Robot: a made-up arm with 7 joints. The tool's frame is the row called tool. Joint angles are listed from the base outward.
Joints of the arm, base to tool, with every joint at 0 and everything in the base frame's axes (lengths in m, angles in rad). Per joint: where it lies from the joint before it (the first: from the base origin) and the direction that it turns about. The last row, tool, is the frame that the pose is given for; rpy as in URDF.
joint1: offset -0.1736 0.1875 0.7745 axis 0 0 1
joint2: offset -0.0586 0.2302 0.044 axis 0 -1 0
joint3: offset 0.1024 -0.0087 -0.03 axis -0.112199 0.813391 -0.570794
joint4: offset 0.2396 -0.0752 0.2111 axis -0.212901 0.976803 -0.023
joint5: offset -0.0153 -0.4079 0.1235 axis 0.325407 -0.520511 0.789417
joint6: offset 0.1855 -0.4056 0.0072 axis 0 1 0
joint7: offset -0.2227 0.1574 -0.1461 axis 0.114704 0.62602 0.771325
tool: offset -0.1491 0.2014 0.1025 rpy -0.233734 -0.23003 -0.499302
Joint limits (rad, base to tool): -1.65..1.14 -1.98..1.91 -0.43..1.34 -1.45..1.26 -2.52..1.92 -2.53..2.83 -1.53..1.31
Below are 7 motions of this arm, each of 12 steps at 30 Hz.
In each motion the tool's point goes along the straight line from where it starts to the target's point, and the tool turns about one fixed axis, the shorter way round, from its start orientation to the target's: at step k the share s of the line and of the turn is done. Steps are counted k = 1, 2, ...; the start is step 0. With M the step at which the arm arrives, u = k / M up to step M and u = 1 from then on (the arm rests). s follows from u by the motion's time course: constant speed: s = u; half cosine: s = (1 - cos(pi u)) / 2; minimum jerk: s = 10 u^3 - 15 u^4 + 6 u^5.
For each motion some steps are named. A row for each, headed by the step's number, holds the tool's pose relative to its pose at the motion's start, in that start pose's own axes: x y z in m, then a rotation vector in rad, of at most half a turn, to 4 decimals.
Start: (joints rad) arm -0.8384 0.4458 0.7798 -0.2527 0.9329 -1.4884 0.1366
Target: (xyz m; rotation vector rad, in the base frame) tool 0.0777 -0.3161 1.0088 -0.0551 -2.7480 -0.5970
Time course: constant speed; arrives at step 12
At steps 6, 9, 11, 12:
6: -0.0152 0.0515 -0.0742 0.1700 -0.2012 -0.0917
9: -0.0228 0.0773 -0.1113 0.2550 -0.3019 -0.1376
11: -0.0279 0.0945 -0.1361 0.3117 -0.3689 -0.1681
12: -0.0304 0.1031 -0.1485 0.3400 -0.4025 -0.1834

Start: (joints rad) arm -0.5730 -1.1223 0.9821 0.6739 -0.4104 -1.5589 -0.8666
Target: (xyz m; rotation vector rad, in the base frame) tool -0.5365 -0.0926 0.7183 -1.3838 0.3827 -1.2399
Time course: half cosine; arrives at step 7
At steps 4, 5, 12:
4: -0.0544 0.0225 0.0068 0.0617 0.1168 -0.1813
5: -0.0723 0.0299 0.0090 0.0820 0.1551 -0.2407
12: -0.0891 0.0369 0.0111 0.1010 0.1911 -0.2965

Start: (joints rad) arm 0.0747 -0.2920 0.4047 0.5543 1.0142 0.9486 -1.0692
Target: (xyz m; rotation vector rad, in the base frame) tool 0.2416 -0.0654 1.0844 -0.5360 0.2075 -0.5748
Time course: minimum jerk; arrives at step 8
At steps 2, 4, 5, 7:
2: -0.0066 0.0010 0.0019 0.0273 -0.0278 -0.0227
4: -0.0318 0.0046 0.0090 0.1319 -0.1343 -0.1097
5: -0.0461 0.0067 0.0131 0.1912 -0.1946 -0.1590
7: -0.0626 0.0091 0.0178 0.2595 -0.2642 -0.2159

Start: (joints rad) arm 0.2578 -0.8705 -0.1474 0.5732 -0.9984 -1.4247 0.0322
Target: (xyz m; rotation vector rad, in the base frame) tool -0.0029 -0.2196 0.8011 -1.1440 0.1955 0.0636
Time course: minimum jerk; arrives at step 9
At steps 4, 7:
4: -0.0351 0.0001 0.0117 0.0131 0.1460 0.0488
7: -0.0816 0.0003 0.0273 0.0306 0.3400 0.1137

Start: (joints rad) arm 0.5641 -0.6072 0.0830 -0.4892 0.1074 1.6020 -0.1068
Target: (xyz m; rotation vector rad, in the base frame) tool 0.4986 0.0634 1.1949 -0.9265 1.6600 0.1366
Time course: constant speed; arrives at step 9
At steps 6, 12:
6: 0.0336 -0.0662 -0.0234 0.0879 0.2837 0.0804
12: 0.0504 -0.0993 -0.0351 0.1319 0.4256 0.1205

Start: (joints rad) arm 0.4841 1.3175 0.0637 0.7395 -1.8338 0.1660 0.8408
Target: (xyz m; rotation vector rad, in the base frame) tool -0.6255 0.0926 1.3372 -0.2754 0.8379 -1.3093
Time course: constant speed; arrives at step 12
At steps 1, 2, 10, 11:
1: -0.0021 0.0053 -0.0250 0.0084 -0.0053 -0.0267
2: -0.0041 0.0107 -0.0500 0.0168 -0.0106 -0.0534
10: -0.0207 0.0534 -0.2498 0.0838 -0.0529 -0.2672
11: -0.0228 0.0588 -0.2748 0.0922 -0.0581 -0.2939

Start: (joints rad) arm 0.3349 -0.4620 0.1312 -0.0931 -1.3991 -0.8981 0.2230
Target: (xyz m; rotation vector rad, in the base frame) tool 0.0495 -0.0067 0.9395 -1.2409 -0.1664 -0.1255
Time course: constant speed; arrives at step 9
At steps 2, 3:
2: 0.0213 0.0071 0.0139 0.0519 -0.0798 0.0508
3: 0.0320 0.0106 0.0209 0.0779 -0.1197 0.0762

